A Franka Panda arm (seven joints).
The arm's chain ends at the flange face. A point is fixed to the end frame.
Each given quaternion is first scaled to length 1.
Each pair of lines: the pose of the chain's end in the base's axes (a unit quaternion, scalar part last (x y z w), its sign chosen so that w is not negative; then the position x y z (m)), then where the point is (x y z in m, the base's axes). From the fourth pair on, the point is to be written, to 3 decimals.
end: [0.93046, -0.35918, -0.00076, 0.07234, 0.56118, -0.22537, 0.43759]
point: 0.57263 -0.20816 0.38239
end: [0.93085, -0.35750, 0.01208, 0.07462, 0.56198, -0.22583, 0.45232]
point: 0.57455 -0.20930 0.39716
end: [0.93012, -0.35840, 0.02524, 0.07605, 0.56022, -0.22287, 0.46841]
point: 0.57410 -0.20701 0.41337
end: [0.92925, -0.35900, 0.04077, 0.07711, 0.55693, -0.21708, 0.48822]
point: 0.572 -0.202 0.433
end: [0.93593, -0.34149, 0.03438, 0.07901, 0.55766, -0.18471, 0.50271]
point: 0.572 -0.169 0.448
